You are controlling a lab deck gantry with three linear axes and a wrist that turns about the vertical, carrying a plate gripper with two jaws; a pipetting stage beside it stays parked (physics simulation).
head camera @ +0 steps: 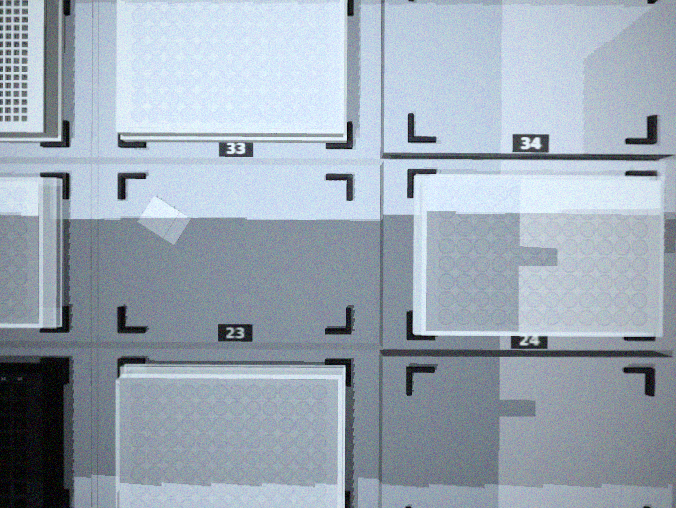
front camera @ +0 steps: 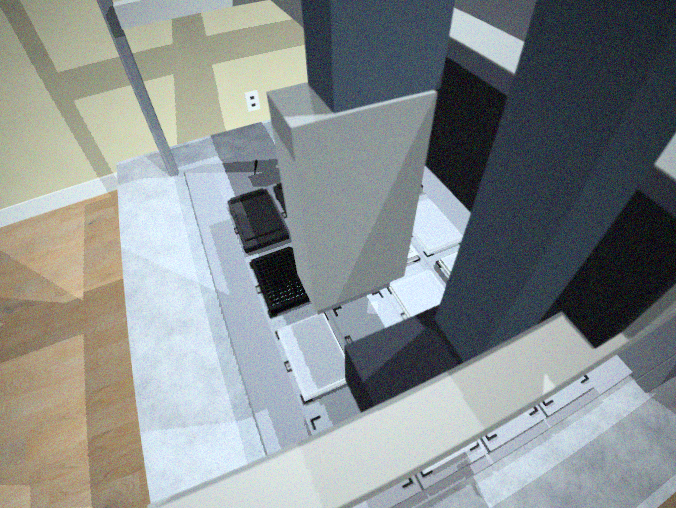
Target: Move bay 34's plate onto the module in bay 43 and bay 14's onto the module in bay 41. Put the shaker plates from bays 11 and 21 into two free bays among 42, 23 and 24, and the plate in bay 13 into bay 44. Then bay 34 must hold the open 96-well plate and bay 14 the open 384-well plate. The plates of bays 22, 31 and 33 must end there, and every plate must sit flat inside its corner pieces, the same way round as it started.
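Observation:
In the head view a pale plate lies at bay 24, its right edge over the corner pieces; whether it sits flat cannot be told. Bays 34, 23 and the bay below 24 show bare corner pieces. Bay 33's plate, the plate below bay 23 and bay 22's plate sit within theirs. An open 384-well plate is at upper left. A pale plate lies further back. The gripper's dark body hangs near the front; its jaws are hidden.
A black shaker module without a plate stands at the back left, a black well plate nearer. A beige housing and dark columns hide much of the deck. A cream beam crosses the front.

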